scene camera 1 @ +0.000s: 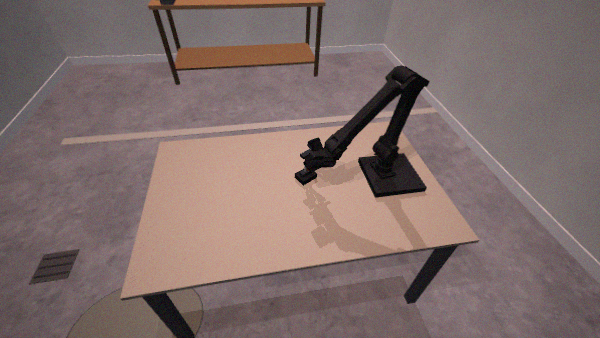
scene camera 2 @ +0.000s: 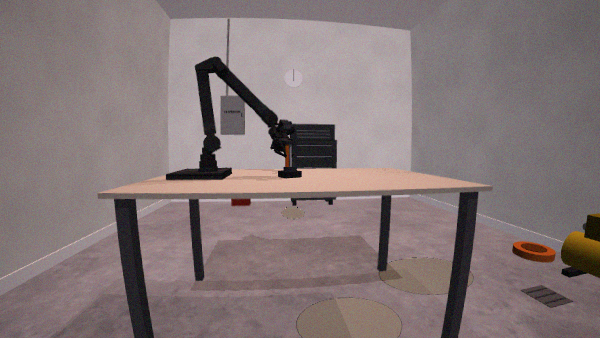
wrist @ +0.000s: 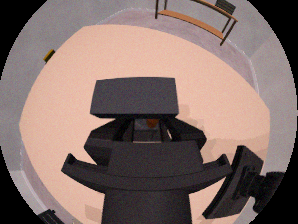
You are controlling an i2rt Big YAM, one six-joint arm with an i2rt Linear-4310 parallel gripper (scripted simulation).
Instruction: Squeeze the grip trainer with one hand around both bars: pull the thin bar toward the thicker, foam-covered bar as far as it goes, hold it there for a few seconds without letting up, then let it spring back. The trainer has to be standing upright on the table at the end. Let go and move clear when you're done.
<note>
The pictures show: my gripper and a grip trainer.
</note>
